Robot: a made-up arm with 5 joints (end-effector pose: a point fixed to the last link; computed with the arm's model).
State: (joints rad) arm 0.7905 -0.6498 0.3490 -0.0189 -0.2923
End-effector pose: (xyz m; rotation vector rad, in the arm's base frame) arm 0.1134 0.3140 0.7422 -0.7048 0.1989 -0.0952
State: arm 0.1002 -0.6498 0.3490 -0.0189 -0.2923
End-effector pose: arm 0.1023 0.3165 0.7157 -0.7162 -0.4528 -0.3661
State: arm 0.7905 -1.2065 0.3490 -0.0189 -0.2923
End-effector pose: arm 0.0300 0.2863 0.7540 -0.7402 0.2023 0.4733
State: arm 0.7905 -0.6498 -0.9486 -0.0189 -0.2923
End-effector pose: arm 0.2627 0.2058 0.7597 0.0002 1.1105 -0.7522
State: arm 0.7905 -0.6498 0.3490 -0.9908 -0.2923
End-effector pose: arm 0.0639 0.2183 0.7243 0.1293 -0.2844 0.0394
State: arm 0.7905 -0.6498 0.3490 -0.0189 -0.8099
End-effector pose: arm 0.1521 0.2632 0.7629 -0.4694 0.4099 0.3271
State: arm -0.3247 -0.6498 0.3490 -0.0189 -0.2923
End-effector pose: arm 0.1051 0.3169 0.6979 -0.6938 -0.8568 -0.5266
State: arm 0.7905 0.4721 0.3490 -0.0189 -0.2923
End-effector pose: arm 0.2646 0.2377 0.7698 -0.5186 0.1597 -1.2276
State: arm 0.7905 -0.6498 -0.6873 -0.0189 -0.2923
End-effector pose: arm 0.2428 0.2392 0.7689 -0.1566 0.9348 -0.6244
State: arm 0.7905 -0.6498 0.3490 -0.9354 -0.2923
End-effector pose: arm 0.0657 0.2233 0.7280 0.0813 -0.2575 0.0317
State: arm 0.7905 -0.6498 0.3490 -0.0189 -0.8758
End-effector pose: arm 0.1585 0.2574 0.7636 -0.4376 0.4357 0.3803
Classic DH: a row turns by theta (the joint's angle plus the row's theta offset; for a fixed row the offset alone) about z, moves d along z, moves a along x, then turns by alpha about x. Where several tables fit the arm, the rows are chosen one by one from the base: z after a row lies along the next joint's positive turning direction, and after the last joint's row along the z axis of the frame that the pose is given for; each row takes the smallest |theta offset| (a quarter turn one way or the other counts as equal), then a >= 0, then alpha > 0; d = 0 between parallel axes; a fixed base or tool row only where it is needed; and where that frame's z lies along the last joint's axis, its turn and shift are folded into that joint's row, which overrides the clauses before.
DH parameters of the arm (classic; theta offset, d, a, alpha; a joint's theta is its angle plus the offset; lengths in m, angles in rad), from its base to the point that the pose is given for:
base (fixed): -0.1221 0.6994 0.1055 -1.5287
joint 1: -0.8258 0.1415 0.0013 -1.9804
joint 2: 1.0695 -0.0278 -0.0179 -2.1469
joint 3: 1.257 -0.1321 0.0385 -1.6081
joint 4: -1.4568 0.0224 -0.0384 1.2976
joint 5: -0.6166 0.2751 0.0146 -2.7853
tool (fixed): 1.2269 0.3739 0 0

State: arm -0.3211 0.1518 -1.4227 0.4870 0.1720
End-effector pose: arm 0.1766 0.0528 0.9203 0.8498 0.6837 -0.9049
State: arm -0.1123 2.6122 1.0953 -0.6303 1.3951
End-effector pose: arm 0.0710 -0.1379 0.8184 -0.2374 -0.4421 1.6139
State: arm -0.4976 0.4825 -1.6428 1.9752 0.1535
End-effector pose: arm 0.1898 0.0683 0.9460 -0.0069 0.7720 0.0970
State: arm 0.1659 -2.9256 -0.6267 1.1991 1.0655
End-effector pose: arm -0.0926 -0.0133 0.5830 -2.4837 -1.6133 0.8823
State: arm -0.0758 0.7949 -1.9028 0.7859 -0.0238
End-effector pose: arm 0.1564 -0.0829 0.7743 1.6322 0.7681 -0.2300
